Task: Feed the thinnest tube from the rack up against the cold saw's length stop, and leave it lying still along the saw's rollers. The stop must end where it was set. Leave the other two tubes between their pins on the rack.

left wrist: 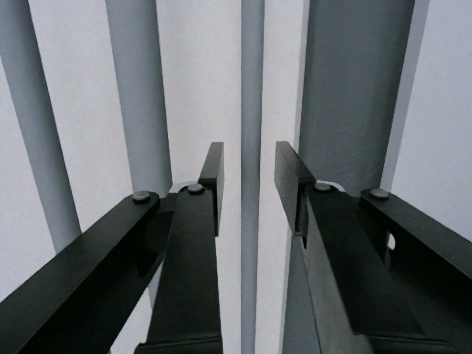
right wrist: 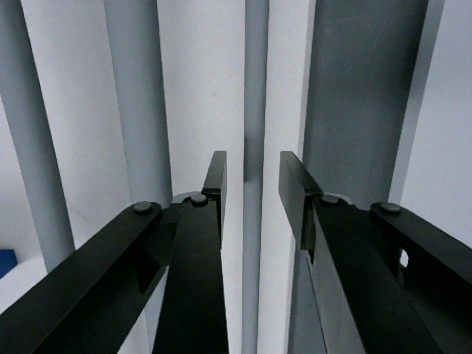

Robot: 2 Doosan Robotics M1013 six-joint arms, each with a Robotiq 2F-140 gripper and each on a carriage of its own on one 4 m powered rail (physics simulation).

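Observation:
The thinnest tube (left wrist: pixel 252 75) (right wrist: pixel 256 75) runs straight up and down the middle of both wrist views. My left gripper (left wrist: pixel 249 161) is open, its fingertips on either side of the tube with a gap to each. My right gripper (right wrist: pixel 253 171) is open in the same way, and a darker shaded patch shows on the tube between its fingers. The other two tubes lie to the left: the thickest tube (left wrist: pixel 137 90) (right wrist: pixel 140 90) beside the thinnest, and the third tube (left wrist: pixel 38 125) (right wrist: pixel 30 135) farther left. The saw, its stop and the rack's pins do not show.
A pale rack surface (left wrist: pixel 202 75) (right wrist: pixel 205 75) lies under the tubes. To the right of the thinnest tube is its straight edge, then a dark grey strip (left wrist: pixel 355 90) (right wrist: pixel 365 90) and another pale surface (left wrist: pixel 450 100) (right wrist: pixel 455 115). A blue object (right wrist: pixel 6 262) shows at the right wrist view's left edge.

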